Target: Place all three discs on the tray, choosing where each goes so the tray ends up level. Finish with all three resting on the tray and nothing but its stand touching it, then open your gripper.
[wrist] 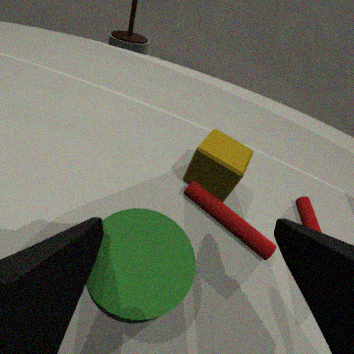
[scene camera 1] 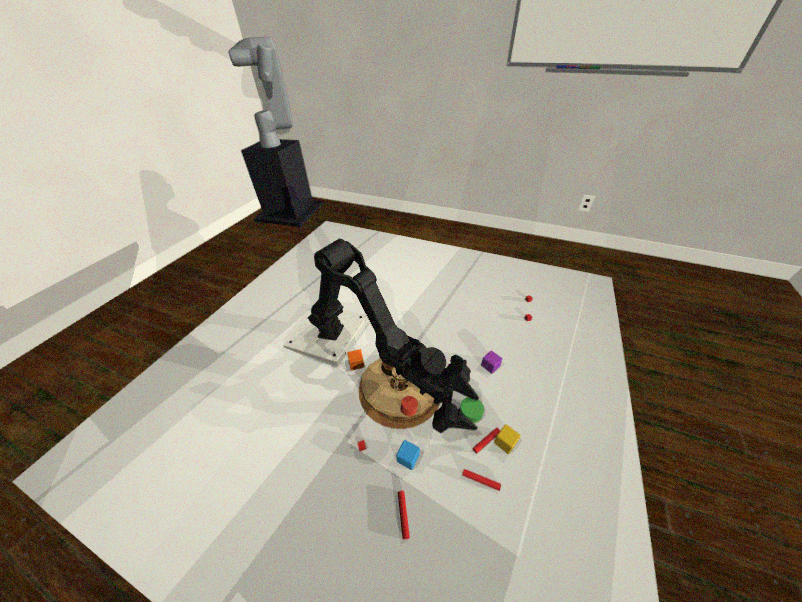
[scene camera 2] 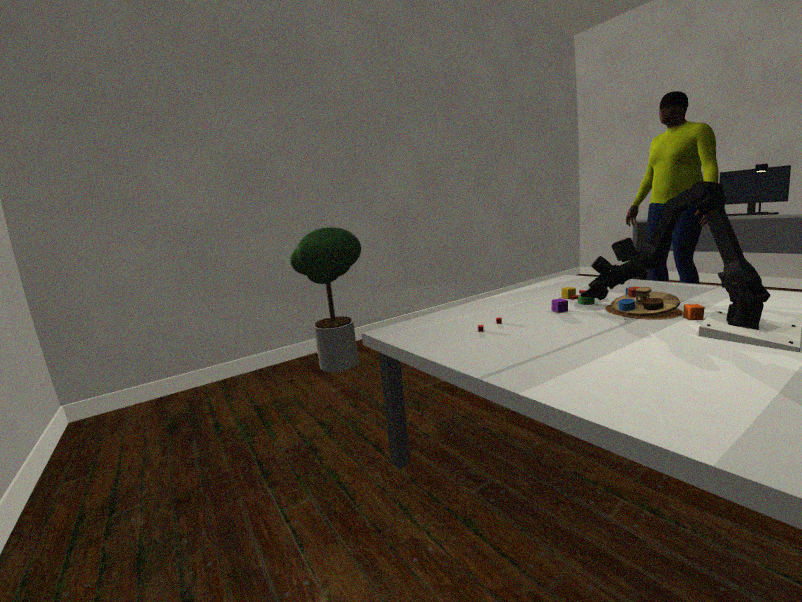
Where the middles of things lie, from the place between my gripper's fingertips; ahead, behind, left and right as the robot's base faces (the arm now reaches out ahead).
Labels:
Right now my hand is 3 cm above the green disc (wrist: 145,265), 2 cm to the right of it and 1 cm past it. Also, from my hand: round wooden tray (scene camera 1: 375,385) 21 cm behind, 4 cm to the left; wooden stand (scene camera 1: 385,421) 20 cm behind, 5 cm to the left; yellow cube (wrist: 218,163) 7 cm ahead, 4 cm to the right, 2 cm below.

